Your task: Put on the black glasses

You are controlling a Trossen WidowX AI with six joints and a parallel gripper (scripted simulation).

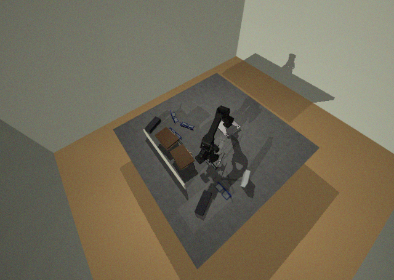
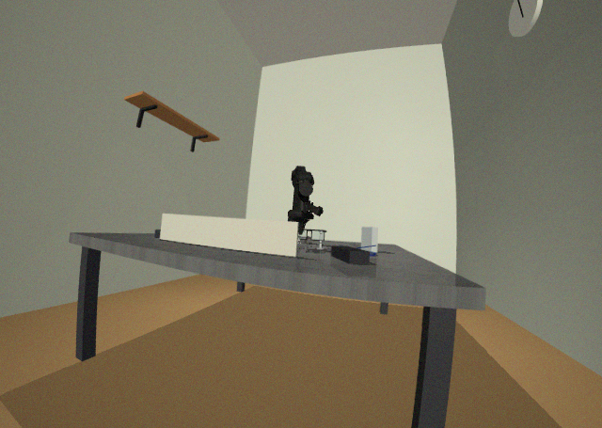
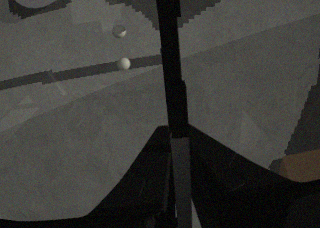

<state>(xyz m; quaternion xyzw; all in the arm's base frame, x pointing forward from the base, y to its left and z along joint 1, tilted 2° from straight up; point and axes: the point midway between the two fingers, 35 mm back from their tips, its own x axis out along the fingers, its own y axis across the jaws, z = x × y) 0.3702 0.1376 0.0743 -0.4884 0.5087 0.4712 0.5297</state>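
Now: the white stand 8 cm to the left of my gripper tip, 6 cm behind it and 4 cm below it. From my gripper tip the other things lie so: brown head 13 cm to the right, 12 cm ahead; long white board 25 cm ahead, 24 cm to the right, 1 cm below; white box 30 cm to the left, 10 cm behind.
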